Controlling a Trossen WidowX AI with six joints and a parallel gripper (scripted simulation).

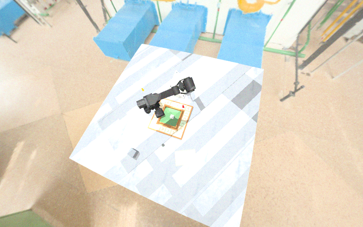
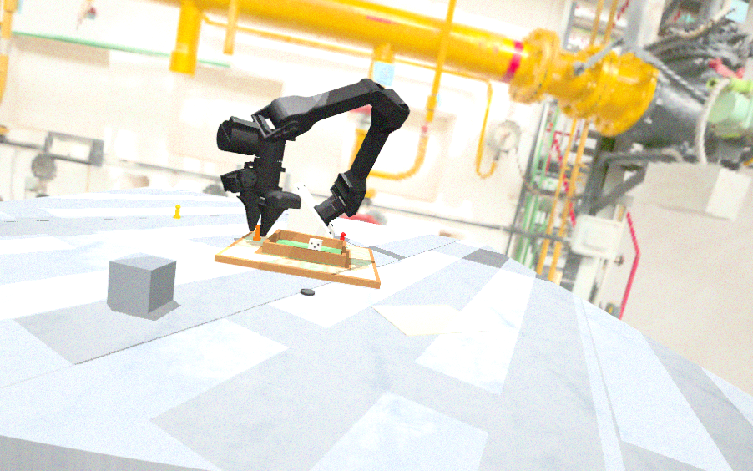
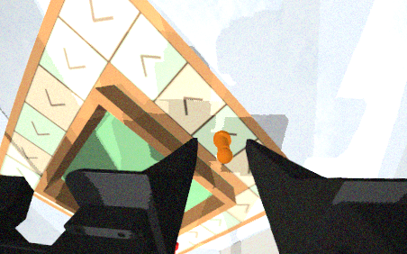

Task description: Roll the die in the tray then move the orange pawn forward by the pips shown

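The white die lies 120 mm to the left of my gripper tip and 20 mm ahead of it. From my gripper tip the other things lie so: red pawn (180 mm to the left, 100 mm behind); then orange pawn (right at my gripper tip); then yellow pawn (230 mm to the right, 140 mm behind, 10 mm below).
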